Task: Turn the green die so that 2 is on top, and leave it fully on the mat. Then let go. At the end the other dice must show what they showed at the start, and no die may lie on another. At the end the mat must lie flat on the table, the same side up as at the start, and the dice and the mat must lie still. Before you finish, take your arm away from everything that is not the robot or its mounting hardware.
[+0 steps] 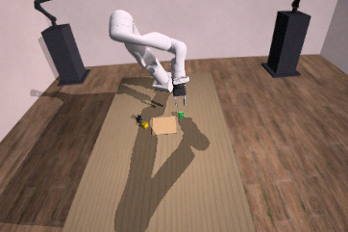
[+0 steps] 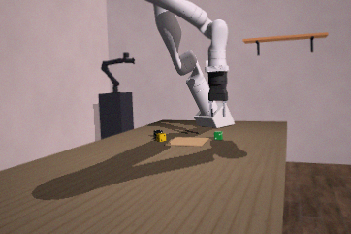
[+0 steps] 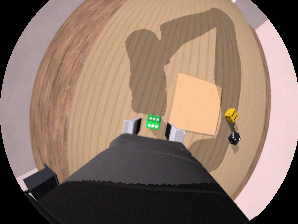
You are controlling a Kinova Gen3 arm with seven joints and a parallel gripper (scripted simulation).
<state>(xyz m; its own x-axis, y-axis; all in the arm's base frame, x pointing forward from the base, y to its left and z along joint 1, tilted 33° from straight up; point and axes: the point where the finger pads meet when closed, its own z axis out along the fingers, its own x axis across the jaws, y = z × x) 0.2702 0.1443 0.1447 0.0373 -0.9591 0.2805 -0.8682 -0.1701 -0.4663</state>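
Right now my hand is 90 mm above the green die. Round my hand: tan mat (110 mm to the right, 100 mm below, 70 mm ahead); yellow die (220 mm to the right, 90 mm below, 60 mm ahead); black die (260 mm to the right, 90 mm below).
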